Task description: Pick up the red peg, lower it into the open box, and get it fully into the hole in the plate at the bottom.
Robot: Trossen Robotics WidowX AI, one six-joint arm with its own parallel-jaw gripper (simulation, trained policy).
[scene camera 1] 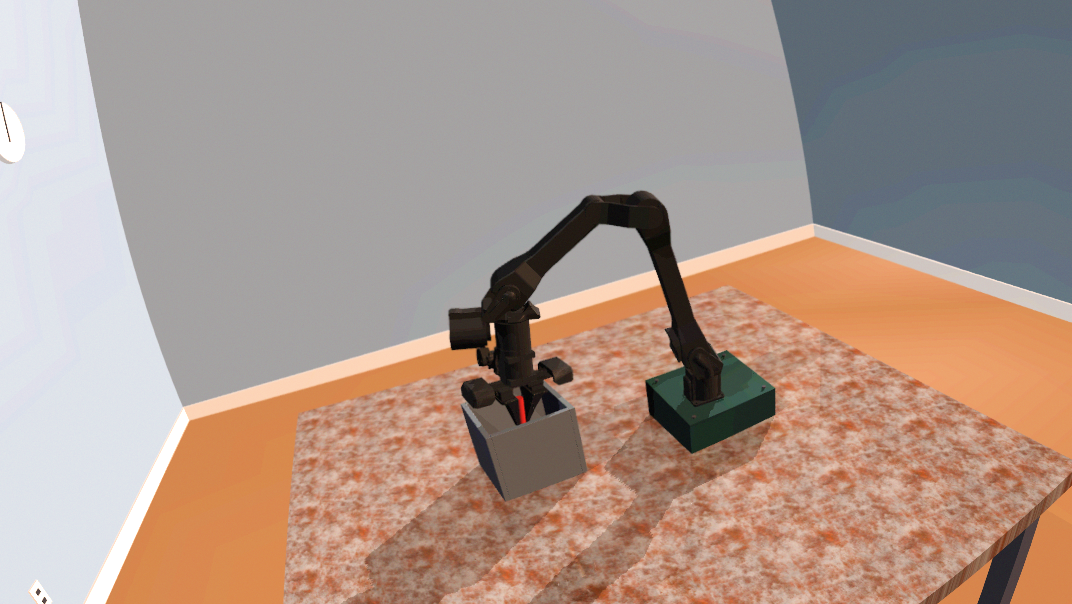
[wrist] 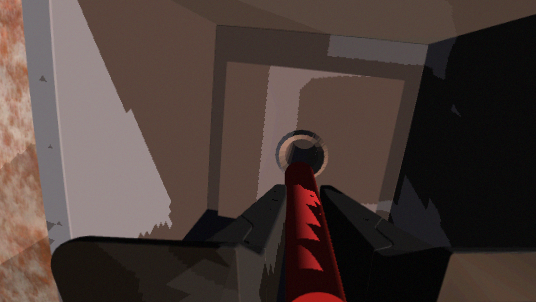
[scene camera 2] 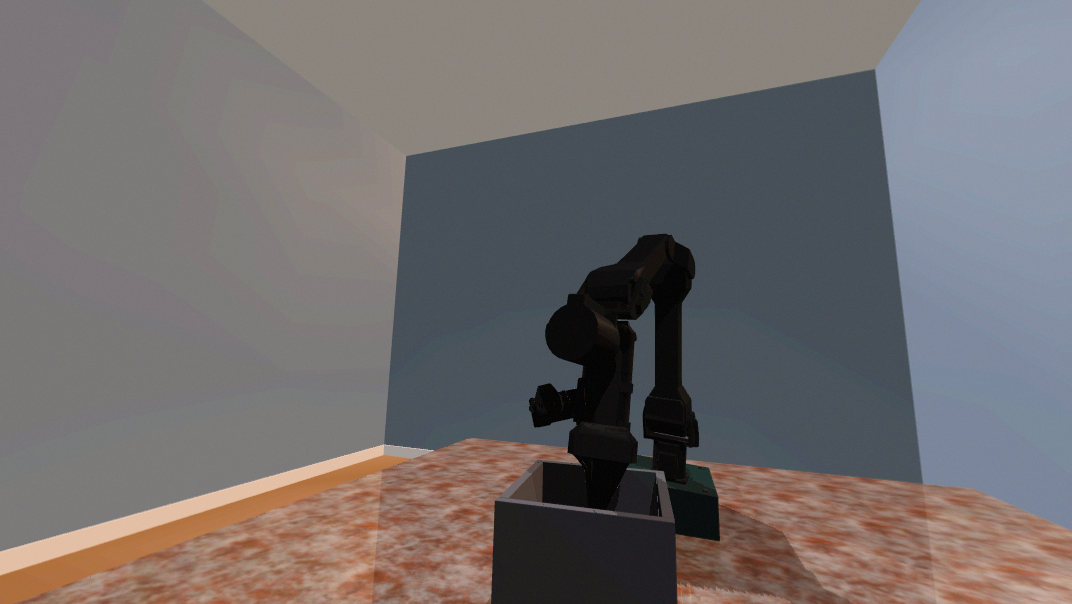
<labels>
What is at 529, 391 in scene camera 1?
My gripper.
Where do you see a plate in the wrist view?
At 350, 119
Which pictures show my gripper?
Scene camera 1, the wrist view and scene camera 2: all of them.
</labels>
